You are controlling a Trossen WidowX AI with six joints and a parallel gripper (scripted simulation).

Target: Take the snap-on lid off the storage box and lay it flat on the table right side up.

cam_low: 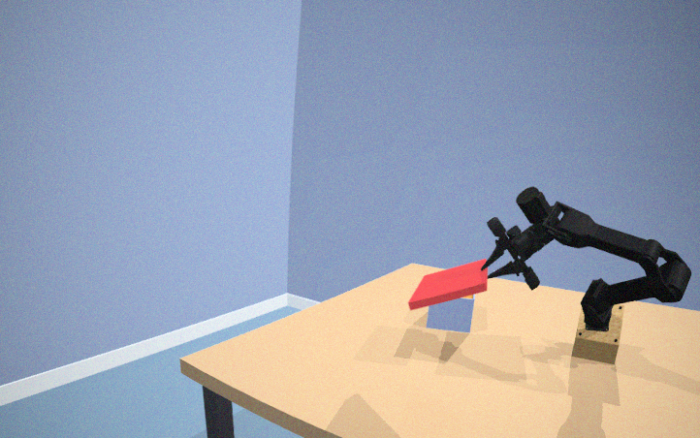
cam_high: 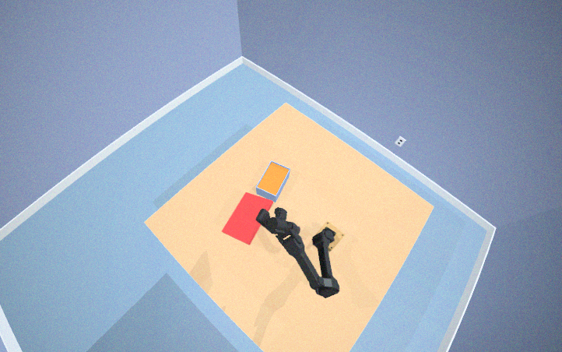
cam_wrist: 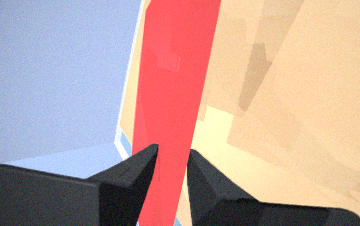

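Right now the red lid is 7 cm ahead of my gripper tip, 3 cm below it and 1 cm to the left of it. Also, from my gripper tip: blue storage box 28 cm to the right, 18 cm below, 13 cm ahead.
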